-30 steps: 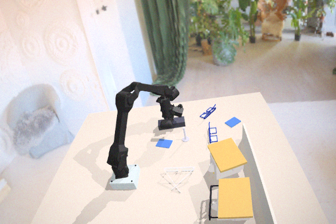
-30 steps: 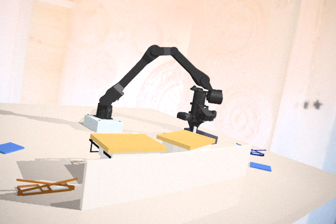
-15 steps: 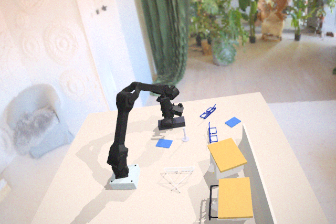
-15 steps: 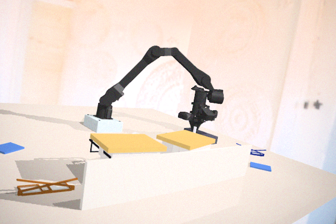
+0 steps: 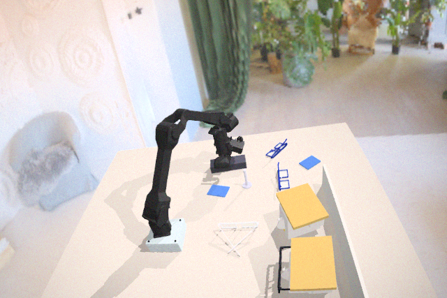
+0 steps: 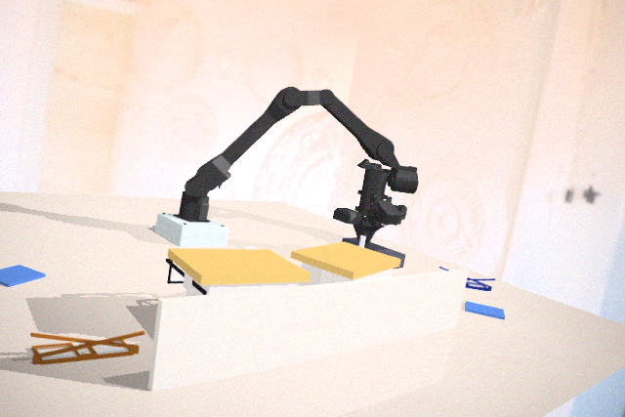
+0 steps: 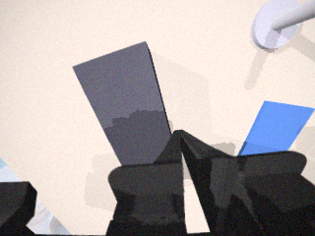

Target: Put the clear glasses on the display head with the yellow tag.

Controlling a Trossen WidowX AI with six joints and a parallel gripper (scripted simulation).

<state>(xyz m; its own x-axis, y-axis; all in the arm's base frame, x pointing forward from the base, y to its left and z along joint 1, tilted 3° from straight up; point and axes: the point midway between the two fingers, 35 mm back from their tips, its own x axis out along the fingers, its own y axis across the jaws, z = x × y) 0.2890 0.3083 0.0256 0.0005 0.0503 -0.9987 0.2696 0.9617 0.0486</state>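
The white peg stand is 12 cm to the right of my gripper tip and 6 cm ahead of it. Also, from my gripper tip: dark case: 4 cm to the left, 1 cm below, 1 cm ahead; white upright panel: 53 cm to the right, 29 cm ahead, 3 cm above.
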